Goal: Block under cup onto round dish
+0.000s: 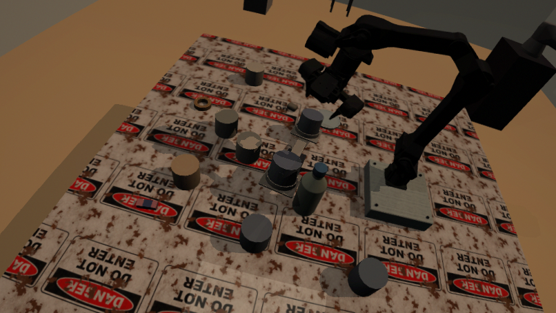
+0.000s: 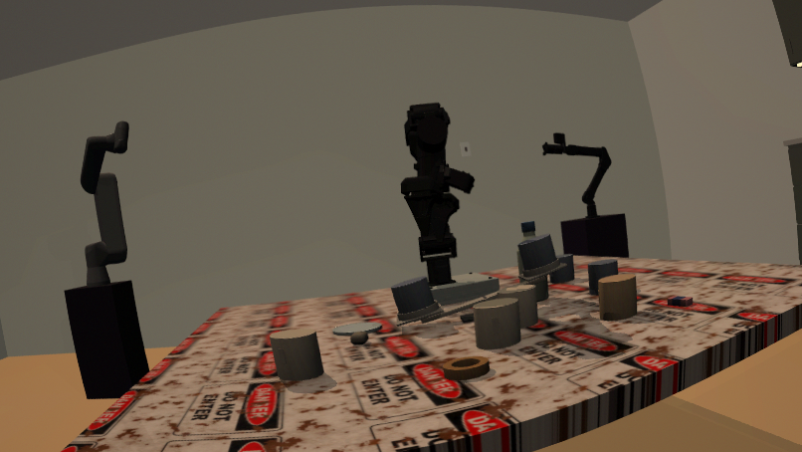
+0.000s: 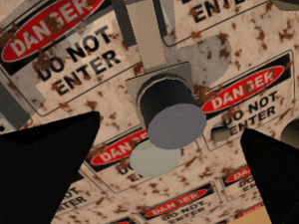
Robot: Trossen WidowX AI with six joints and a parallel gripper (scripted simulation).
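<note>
My gripper tip is 1 cm short of the green block, 5 cm to the left of it and 12 cm above it. From my gripper tip the other things lie so: round grey dish 6 cm behind, 16 cm to the right, 16 cm below; then small dark lump 7 cm ahead, 17 cm to the right, 15 cm below; then green bottle 3 cm behind, 22 cm to the left, 5 cm below.
</note>
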